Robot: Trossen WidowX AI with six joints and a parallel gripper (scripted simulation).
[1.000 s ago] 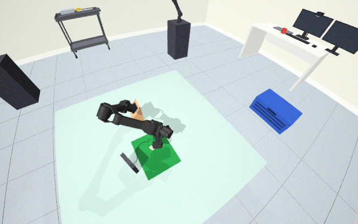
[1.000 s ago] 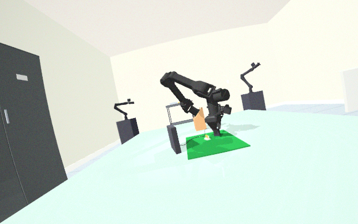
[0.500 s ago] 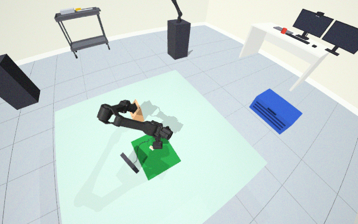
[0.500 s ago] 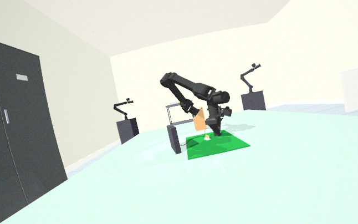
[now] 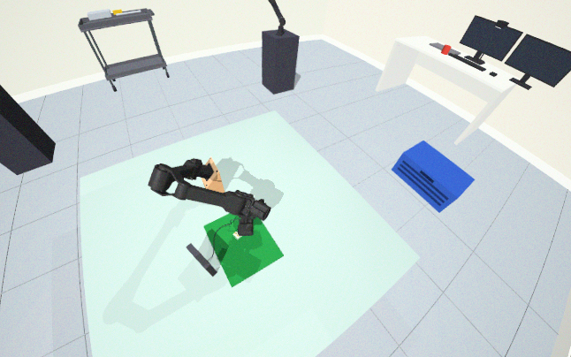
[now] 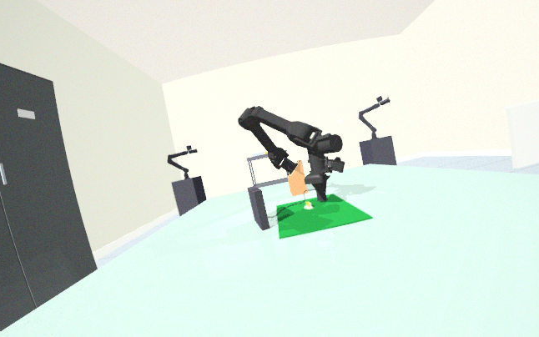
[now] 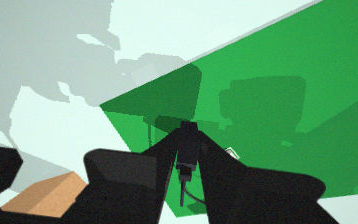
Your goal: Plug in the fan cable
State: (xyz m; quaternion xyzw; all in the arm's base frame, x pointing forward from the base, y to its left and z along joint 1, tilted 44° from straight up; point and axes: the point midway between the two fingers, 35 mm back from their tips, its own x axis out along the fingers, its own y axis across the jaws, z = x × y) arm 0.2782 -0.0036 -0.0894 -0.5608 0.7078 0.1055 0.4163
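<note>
Right now the green board is 60 mm to the right of my gripper tip, 60 mm ahead of it and 40 mm below it. Also, from my gripper tip: dark plug (10 mm to the right, 10 mm above); then black fan (220 mm to the right, 70 mm ahead, 30 mm above).
</note>
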